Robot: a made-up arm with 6 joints. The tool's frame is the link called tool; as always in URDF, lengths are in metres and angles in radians. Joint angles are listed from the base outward.
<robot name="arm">
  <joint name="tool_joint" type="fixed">
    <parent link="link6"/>
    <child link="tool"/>
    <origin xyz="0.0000 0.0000 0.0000" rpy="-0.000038 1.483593 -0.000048"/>
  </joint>
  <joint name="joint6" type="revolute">
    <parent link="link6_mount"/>
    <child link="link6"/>
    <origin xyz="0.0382 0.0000 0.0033"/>
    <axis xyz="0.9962 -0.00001 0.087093"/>
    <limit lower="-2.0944" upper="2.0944"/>
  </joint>
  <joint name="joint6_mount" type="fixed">
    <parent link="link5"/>
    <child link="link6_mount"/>
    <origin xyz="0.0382 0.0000 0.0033"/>
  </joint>
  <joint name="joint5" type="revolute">
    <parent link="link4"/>
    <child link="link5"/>
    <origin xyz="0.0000 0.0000 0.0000"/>
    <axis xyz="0.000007 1 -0.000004"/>
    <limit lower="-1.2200" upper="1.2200"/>
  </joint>
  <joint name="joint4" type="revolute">
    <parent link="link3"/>
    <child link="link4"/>
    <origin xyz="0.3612 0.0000 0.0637"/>
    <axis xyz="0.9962 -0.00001 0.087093"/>
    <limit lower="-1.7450" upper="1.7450"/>
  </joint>
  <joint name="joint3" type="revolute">
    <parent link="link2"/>
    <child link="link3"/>
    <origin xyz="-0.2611 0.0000 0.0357"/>
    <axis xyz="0.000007 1 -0.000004"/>
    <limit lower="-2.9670" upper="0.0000"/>
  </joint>
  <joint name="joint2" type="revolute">
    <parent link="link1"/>
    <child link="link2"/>
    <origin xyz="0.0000 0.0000 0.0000"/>
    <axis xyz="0.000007 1 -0.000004"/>
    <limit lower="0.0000" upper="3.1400"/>
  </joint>
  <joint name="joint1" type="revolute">
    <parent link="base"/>
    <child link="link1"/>
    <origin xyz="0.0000 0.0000 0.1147"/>
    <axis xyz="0 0 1"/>
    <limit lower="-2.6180" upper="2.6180"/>
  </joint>
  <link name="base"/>
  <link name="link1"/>
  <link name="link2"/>
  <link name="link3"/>
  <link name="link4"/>
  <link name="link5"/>
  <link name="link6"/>
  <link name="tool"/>
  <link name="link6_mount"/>
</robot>
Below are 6 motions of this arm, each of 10 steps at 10 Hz.
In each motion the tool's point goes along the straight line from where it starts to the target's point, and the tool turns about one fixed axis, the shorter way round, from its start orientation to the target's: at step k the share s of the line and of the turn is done. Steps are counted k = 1, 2, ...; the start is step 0. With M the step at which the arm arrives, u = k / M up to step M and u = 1 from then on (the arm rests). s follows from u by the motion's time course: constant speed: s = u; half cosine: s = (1 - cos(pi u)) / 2; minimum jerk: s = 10 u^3 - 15 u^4 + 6 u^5.
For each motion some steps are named. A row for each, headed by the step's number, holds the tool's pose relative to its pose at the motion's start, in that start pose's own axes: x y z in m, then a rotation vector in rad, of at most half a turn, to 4 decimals.
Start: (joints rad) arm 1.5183 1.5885 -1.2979 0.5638 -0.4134 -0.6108
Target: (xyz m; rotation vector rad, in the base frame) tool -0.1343 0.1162 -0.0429 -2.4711 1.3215 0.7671
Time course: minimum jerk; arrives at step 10
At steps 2, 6, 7, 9, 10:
2: 0.0185 0.0052 -0.0259 -0.0510 0.0610 -0.0172
6: 0.2184 0.0613 -0.3055 -0.6013 0.7184 -0.2022
7: 0.2678 0.0751 -0.3746 -0.7373 0.8809 -0.2480
9: 0.3172 0.0890 -0.4438 -0.8734 1.0435 -0.2937
10: 0.3200 0.0898 -0.4476 -0.8810 1.0525 -0.2963

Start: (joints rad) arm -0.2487 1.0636 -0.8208 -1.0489 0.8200 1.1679
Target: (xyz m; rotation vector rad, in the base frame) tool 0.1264 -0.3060 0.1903 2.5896 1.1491 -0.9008
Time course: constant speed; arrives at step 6
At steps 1, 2, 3, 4, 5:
1: 0.0163 -0.0375 0.0191 0.1680 0.0875 0.1539
2: 0.0325 -0.0750 0.0381 0.3361 0.1751 0.3079
3: 0.0488 -0.1126 0.0572 0.5041 0.2626 0.4618
4: 0.0651 -0.1501 0.0762 0.6721 0.3502 0.6158
5: 0.0813 -0.1876 0.0953 0.8402 0.4377 0.7697

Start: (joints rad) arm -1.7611 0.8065 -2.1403 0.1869 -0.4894 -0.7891
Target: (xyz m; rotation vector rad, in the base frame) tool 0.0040 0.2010 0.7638 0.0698 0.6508 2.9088
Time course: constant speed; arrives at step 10
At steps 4, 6, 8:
4: -0.0068 -0.0178 0.0054 0.0230 -0.0529 -0.3659
6: -0.0101 -0.0268 0.0081 0.0346 -0.0793 -0.5488
8: -0.0135 -0.0357 0.0108 0.0461 -0.1057 -0.7317

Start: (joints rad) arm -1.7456 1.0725 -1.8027 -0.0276 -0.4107 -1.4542
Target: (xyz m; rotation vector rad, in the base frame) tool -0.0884 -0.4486 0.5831 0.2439 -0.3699 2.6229
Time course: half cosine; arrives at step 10
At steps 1, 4, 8, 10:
1: 0.0010 0.0080 -0.0007 0.0018 -0.0034 -0.0106
4: 0.0136 0.1123 -0.0105 0.0260 -0.0482 -0.1490
8: 0.0356 0.2941 -0.0275 0.0681 -0.1262 -0.3900
10: 0.0393 0.3251 -0.0304 0.0753 -0.1395 -0.4312

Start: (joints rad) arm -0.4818 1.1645 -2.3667 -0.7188 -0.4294 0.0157
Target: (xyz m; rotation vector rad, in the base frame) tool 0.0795 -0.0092 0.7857 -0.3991 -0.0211 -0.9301
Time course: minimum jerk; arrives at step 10
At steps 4, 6, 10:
4: 0.0169 0.0182 -0.0056 -0.0327 -0.0116 0.0663
6: 0.0363 0.0392 -0.0120 -0.0704 -0.0249 0.1425
10: 0.0532 0.0574 -0.0175 -0.1031 -0.0365 0.2088

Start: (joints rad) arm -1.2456 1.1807 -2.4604 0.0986 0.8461 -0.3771
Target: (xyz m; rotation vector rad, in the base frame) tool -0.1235 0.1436 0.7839 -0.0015 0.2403 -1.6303
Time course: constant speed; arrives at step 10
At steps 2, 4, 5, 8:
2: -0.0188 -0.0193 -0.0377 0.0565 -0.1604 -0.0306
4: -0.0376 -0.0386 -0.0753 0.1130 -0.3209 -0.0611
5: -0.0470 -0.0483 -0.0942 0.1413 -0.4011 -0.0764
8: -0.0753 -0.0773 -0.1506 0.2260 -0.6417 -0.1222

